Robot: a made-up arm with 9 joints. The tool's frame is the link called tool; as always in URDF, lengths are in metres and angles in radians. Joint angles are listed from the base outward.
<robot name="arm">
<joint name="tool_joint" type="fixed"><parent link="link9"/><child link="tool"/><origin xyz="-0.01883 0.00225 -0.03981" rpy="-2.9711 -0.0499 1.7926"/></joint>
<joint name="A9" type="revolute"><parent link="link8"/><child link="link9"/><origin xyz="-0.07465 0.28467 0.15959" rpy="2.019 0.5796 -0.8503"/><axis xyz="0 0 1"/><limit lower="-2.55" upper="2.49"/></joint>
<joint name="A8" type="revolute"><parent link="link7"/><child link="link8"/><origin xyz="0.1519 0.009 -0.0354" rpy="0.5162 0.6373 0.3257"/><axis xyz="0 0 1"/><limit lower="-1.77" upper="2.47"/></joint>
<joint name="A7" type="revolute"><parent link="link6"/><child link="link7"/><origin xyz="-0.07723 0.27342 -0.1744" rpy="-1.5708 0 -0.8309"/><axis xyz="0 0 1"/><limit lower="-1.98" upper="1.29"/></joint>
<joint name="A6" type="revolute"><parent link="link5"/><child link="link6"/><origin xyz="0.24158 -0.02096 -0.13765" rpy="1.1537 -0.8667 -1.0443"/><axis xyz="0 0 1"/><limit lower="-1.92" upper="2.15"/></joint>
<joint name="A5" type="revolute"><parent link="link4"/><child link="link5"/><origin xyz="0.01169 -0.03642 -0.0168" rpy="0.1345 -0.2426 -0.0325"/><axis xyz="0 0 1"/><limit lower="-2.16" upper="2.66"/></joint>
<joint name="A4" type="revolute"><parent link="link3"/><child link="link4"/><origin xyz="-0.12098 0.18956 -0.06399" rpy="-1.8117 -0.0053 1.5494"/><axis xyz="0 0 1"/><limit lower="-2.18" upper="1.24"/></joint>
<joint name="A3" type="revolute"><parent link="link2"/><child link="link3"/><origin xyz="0.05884 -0.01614 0.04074" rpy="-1.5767 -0.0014 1.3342"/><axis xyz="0 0 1"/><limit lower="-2.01" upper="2.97"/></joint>
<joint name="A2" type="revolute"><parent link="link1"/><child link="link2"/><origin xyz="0.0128 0.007 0.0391" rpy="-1.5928 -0.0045 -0.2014"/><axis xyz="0 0 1"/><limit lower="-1.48" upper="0.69"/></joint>
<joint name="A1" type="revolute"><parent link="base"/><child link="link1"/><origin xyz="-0.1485 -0.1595 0.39" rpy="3.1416 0 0"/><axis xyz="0 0 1"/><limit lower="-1.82" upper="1.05"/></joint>
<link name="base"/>
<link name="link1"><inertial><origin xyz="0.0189 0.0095 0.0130"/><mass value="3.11"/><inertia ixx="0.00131" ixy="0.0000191" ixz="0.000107" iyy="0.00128" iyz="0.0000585" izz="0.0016"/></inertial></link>
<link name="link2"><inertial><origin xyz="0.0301 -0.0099 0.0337"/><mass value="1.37"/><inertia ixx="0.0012" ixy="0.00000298" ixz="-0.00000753" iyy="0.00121" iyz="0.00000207" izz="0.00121"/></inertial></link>
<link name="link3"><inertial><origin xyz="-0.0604 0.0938 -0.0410"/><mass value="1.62"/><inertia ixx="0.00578" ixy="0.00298" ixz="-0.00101" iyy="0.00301" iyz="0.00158" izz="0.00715"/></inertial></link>
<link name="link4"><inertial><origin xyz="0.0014 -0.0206 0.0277"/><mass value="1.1"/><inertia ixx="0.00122" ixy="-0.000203" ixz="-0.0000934" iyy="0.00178" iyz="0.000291" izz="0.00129"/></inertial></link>
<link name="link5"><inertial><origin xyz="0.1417 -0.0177 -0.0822"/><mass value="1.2"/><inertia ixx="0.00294" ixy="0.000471" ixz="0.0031" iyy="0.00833" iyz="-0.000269" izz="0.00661"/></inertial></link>
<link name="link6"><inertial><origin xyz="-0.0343 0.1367 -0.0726"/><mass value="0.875"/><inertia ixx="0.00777" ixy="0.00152" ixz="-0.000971" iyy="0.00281" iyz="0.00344" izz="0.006"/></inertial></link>
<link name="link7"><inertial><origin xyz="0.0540 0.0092 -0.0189"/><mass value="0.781"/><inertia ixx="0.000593" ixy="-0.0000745" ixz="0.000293" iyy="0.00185" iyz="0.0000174" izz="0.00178"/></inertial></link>
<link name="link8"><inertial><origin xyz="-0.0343 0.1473 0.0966"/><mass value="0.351"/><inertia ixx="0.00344" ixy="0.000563" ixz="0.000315" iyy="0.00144" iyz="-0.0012" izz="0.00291"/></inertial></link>
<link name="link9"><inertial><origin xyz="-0.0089 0.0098 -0.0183"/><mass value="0.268"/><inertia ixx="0.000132" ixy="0" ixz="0.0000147" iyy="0.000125" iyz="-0.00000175" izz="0.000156"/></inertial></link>
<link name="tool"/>
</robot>
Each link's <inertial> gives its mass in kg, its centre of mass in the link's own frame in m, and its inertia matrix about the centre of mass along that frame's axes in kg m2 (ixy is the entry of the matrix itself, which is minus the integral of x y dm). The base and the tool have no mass. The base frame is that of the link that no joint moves.
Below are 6 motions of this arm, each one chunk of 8 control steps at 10 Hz.
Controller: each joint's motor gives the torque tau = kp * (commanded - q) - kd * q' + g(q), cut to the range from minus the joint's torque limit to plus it. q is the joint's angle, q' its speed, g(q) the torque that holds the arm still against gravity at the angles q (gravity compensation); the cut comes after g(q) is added. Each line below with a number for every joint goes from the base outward.
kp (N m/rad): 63 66 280 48 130 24 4.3 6 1.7
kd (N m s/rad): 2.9 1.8 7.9 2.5 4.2 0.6 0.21 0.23 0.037
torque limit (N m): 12 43 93 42 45 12 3.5 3.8 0.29
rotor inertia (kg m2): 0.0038 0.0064 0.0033 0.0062 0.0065 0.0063 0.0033 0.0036 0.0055
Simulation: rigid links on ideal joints. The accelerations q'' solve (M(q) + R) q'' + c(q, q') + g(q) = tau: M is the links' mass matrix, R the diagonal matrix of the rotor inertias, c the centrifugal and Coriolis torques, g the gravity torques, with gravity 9.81 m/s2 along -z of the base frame. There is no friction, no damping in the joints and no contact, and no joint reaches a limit. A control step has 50 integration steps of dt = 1/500 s. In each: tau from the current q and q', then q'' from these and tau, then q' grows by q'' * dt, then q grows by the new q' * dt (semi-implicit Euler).
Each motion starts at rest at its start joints. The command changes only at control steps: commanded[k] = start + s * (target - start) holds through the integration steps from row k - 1 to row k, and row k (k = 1, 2, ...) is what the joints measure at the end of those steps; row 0 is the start. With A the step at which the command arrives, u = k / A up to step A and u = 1 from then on. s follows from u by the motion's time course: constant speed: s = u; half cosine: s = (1 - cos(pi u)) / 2; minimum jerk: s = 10 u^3 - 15 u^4 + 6 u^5; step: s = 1 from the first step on.
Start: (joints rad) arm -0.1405 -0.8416 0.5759 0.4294 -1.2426 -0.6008 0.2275 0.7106 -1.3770
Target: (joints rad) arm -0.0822 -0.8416 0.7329 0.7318 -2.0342 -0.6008 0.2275 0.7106 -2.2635
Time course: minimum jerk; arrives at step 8
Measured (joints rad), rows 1 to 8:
1: -0.1389 -0.8395 0.5782 0.4352 -1.2543 -0.5984 0.2298 0.7100 -1.3911
2: -0.1300 -0.8295 0.5909 0.4668 -1.3187 -0.5867 0.2399 0.7089 -1.4758
3: -0.1129 -0.8157 0.6162 0.5280 -1.4483 -0.5708 0.2512 0.7119 -1.6605
4: -0.0931 -0.8090 0.6500 0.6032 -1.6225 -0.5602 0.2578 0.7154 -1.8905
5: -0.0790 -0.8176 0.6849 0.6682 -1.8025 -0.5654 0.2596 0.7100 -2.0929
6: -0.0780 -0.8411 0.7137 0.7022 -1.9472 -0.5914 0.2552 0.6938 -2.2278
7: -0.0908 -0.8695 0.7310 0.6978 -2.0302 -0.6333 0.2377 0.6776 -2.2792
8: -0.1090 -0.8886 0.7371 0.6696 -2.0565 -0.6723 0.2059 0.6753 -2.2626

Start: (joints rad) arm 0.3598 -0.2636 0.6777 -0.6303 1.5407 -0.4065 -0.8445 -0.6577 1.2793
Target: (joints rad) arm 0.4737 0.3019 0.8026 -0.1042 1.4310 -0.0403 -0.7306 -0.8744 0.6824
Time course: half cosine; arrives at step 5
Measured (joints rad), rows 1 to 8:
1: 0.3568 -0.2375 0.6937 -0.6109 1.5191 -0.3972 -0.8308 -0.6982 1.2241
2: 0.3579 -0.1525 0.7312 -0.5454 1.4683 -0.3535 -0.8066 -0.7987 1.0477
3: 0.3820 -0.0017 0.7712 -0.4254 1.4208 -0.2574 -0.7885 -0.8928 0.8217
4: 0.4339 0.1994 0.7976 -0.2638 1.4072 -0.1310 -0.7322 -0.9155 0.6765
5: 0.4920 0.3837 0.8007 -0.1042 1.4405 -0.0331 -0.5643 -0.8497 0.6614
6: 0.5262 0.4721 0.7964 0.0052 1.4828 0.0216 -0.2823 -0.7332 0.7114
7: 0.5354 0.4652 0.7983 0.0450 1.4947 0.0534 -0.0149 -0.6221 0.7226
8: 0.5340 0.4226 0.8010 0.0316 1.4846 0.0503 0.0447 -0.5841 0.6991

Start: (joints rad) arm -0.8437 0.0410 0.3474 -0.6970 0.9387 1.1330 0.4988 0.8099 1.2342
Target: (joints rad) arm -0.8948 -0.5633 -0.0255 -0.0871 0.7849 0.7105 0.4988 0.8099 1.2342
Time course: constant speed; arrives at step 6
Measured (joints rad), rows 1 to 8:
1: -0.8792 -0.0621 0.2692 -0.6224 0.9129 1.0970 0.5184 0.8023 1.2482
2: -0.9036 -0.1580 0.2063 -0.5364 0.8818 1.0315 0.5472 0.7871 1.2408
3: -0.9071 -0.2614 0.1496 -0.4394 0.8539 0.9486 0.5457 0.7601 1.2356
4: -0.8979 -0.3663 0.0898 -0.3280 0.8304 0.8484 0.5408 0.7515 1.2379
5: -0.8811 -0.4690 0.0299 -0.2055 0.8116 0.7586 0.5379 0.7659 1.2348
6: -0.8659 -0.5668 -0.0316 -0.0809 0.7942 0.6855 0.5393 0.7923 1.2323
7: -0.8382 -0.6082 -0.0246 -0.0182 0.8088 0.6326 0.5053 0.8310 1.2220
8: -0.8390 -0.6184 -0.0220 0.0017 0.8129 0.6367 0.4746 0.8853 1.2231

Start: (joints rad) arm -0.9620 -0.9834 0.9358 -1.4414 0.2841 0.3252 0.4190 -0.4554 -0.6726
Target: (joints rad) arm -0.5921 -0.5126 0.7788 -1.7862 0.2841 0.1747 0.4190 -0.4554 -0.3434
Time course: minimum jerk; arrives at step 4
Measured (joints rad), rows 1 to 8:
1: -0.9368 -0.9417 0.9209 -1.4879 0.2768 0.2960 0.4317 -0.4675 -0.6375
2: -0.8206 -0.7758 0.8588 -1.6621 0.2551 0.2062 0.4414 -0.5322 -0.4874
3: -0.6627 -0.5839 0.7911 -1.8131 0.2548 0.1746 0.3350 -0.6054 -0.3148
4: -0.5915 -0.4891 0.7743 -1.7973 0.2841 0.1864 0.1975 -0.5225 -0.3073
5: -0.5770 -0.4483 0.7760 -1.7379 0.3062 0.1835 0.2631 -0.3930 -0.3758
6: -0.5742 -0.4379 0.7772 -1.7133 0.3123 0.1795 0.4985 -0.3432 -0.3527
7: -0.5686 -0.4613 0.7762 -1.7122 0.3108 0.1882 0.6827 -0.3501 -0.3077
8: -0.5547 -0.4951 0.7720 -1.7244 0.3060 0.2112 0.7024 -0.3869 -0.3261

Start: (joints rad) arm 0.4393 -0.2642 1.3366 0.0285 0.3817 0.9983 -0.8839 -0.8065 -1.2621
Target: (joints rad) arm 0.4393 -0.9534 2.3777 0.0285 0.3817 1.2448 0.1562 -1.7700 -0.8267
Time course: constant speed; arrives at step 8
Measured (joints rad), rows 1 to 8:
1: 0.4366 -0.2980 1.4635 0.0766 0.3995 1.0741 -0.8317 -0.8687 -1.2205
2: 0.4203 -0.3633 1.6242 0.0754 0.3948 1.0403 -0.7431 -0.9505 -1.1189
3: 0.4181 -0.4726 1.7534 0.0579 0.3855 1.0361 -0.5360 -1.1452 -1.0601
4: 0.4309 -0.6081 1.8728 0.0333 0.3761 1.0943 -0.3083 -1.2698 -1.0383
5: 0.4445 -0.7417 1.9948 0.0041 0.3677 1.1780 -0.0953 -1.3475 -0.9809
6: 0.4599 -0.8558 2.1195 -0.0202 0.3608 1.2292 0.1040 -1.4539 -0.9094
7: 0.4743 -0.9460 2.2459 -0.0343 0.3562 1.2464 0.2741 -1.5950 -0.8613
8: 0.4790 -1.0203 2.3737 -0.0337 0.3574 1.2710 0.3862 -1.7317 -0.8159

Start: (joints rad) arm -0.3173 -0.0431 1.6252 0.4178 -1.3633 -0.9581 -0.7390 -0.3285 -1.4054
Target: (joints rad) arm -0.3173 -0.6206 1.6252 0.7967 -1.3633 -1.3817 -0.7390 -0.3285 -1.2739
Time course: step
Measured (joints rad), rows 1 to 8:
1: -0.4392 -0.4641 1.6493 0.8842 -1.2952 -1.2633 -0.9176 -0.4034 -1.2830
2: -0.3666 -0.5906 1.6340 0.8712 -1.3335 -1.2887 -0.8071 -0.2561 -1.2300
3: -0.2921 -0.6746 1.6195 0.7944 -1.3689 -1.4025 -0.5851 -0.2108 -1.2737
4: -0.2390 -0.7439 1.6140 0.7355 -1.3907 -1.4848 -0.4586 -0.3231 -1.2854
5: -0.2157 -0.7549 1.6094 0.7004 -1.4046 -1.5087 -0.5476 -0.3497 -1.2588
6: -0.2336 -0.7242 1.6127 0.7051 -1.3999 -1.4727 -0.7492 -0.3622 -1.2543
7: -0.2860 -0.6679 1.6230 0.7429 -1.3807 -1.4128 -0.8924 -0.3864 -1.2741
8: -0.3444 -0.6038 1.6328 0.7913 -1.3595 -1.3506 -0.9154 -0.3576 -1.2801

